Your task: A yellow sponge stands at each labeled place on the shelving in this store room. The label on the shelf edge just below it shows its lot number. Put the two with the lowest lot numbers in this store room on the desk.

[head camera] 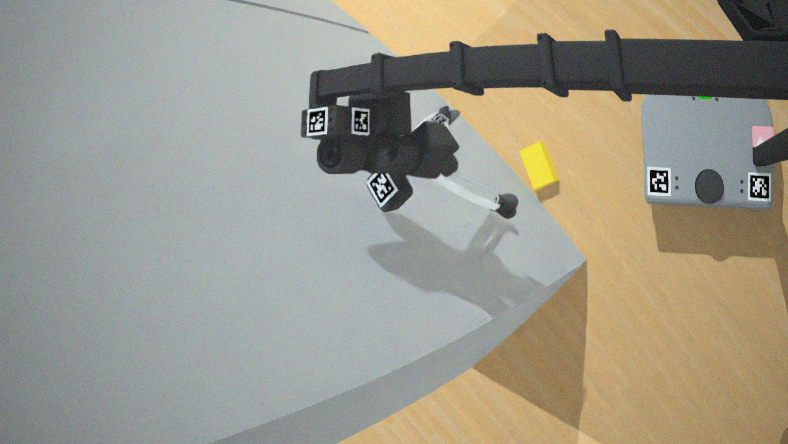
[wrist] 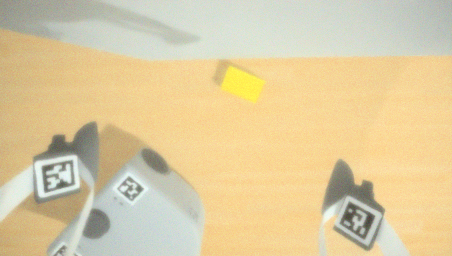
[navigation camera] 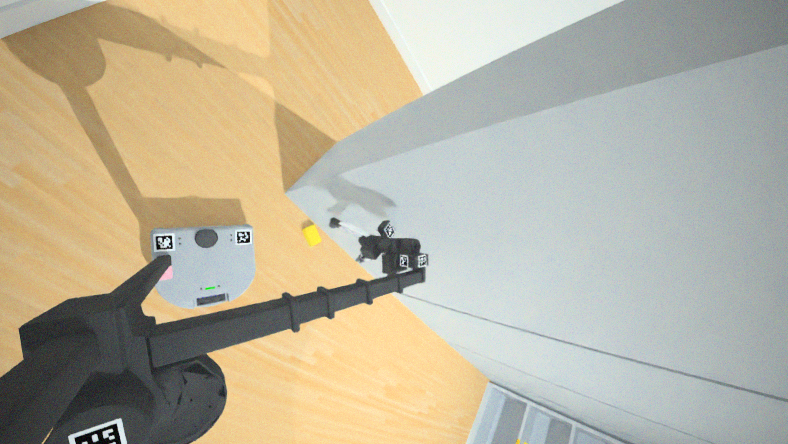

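Where they show: gripper, fingertip midpoint: [head camera: 483, 160] [wrist: 215, 161] [navigation camera: 344, 240]; robot's base, link origin: [head camera: 707, 184] [wrist: 124, 192] [navigation camera: 206, 237].
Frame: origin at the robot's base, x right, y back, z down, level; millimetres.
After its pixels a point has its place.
Note:
A yellow sponge [head camera: 539, 165] {y 27, x 475, z -45 mm} [navigation camera: 311, 234] {y 19, x 472, z -45 mm} [wrist: 243, 84] {y 27, x 485, z -45 mm} lies on the wooden floor, close beside the edge of a large pale grey surface [head camera: 165, 220] {y -39, x 514, z -1012 mm} [navigation camera: 579, 220] {y -42, x 512, z -1181 mm} [wrist: 325, 27] {y 25, x 580, z -389 mm}. I cannot tell from these views whether that surface is the desk. My gripper [head camera: 478, 160] {y 23, x 419, z -493 mm} [navigation camera: 347, 239] {y 23, x 419, z -493 mm} [wrist: 215, 161] {y 23, x 419, z -493 mm} is open with its fingers wide apart and nothing between them. It hangs above the floor, apart from the sponge. In the navigation view, part of the shelving [navigation camera: 484, 405] {y 2311, x 2469, z -54 mm} shows at the bottom right, with a bit of yellow [navigation camera: 521, 441] in it. No lot labels can be read.
My base [head camera: 700, 132] {y 112, x 19, z -160 mm} [navigation camera: 220, 270] {y 127, x 40, z -160 mm} [wrist: 165, 215] {y 105, x 136, z -160 mm} stands on the floor near the sponge. My extended arm [head camera: 507, 66] {y 101, x 225, z -838 mm} [navigation camera: 248, 317] {y 89, x 42, z -842 mm} reaches across to the grey surface. A white wall [navigation camera: 468, 38] {y -1257, x 1373, z -529 mm} stands beyond the floor in the navigation view.

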